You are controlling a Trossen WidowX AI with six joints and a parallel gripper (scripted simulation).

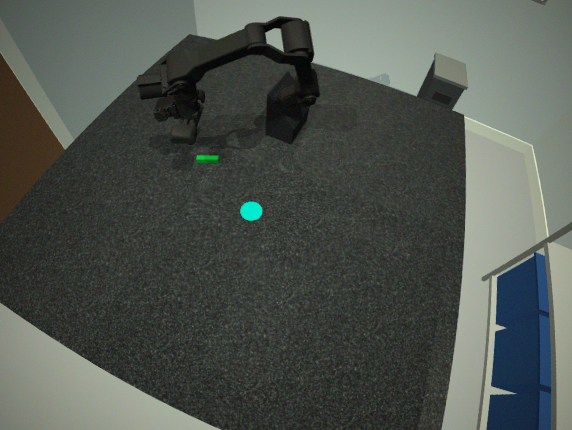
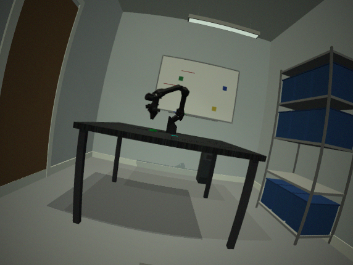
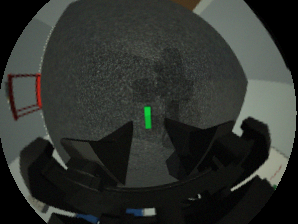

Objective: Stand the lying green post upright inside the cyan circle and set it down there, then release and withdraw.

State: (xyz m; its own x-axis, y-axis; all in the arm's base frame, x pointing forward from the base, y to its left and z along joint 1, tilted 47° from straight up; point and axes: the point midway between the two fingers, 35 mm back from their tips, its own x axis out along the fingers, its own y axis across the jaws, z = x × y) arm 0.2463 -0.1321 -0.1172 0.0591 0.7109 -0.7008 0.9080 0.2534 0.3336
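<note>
My gripper tip is 2 cm past the green post, 3 cm to the right of it and 10 cm above it. Round my gripper tip: cyan circle: 9 cm ahead, 23 cm to the left, 10 cm below.
</note>
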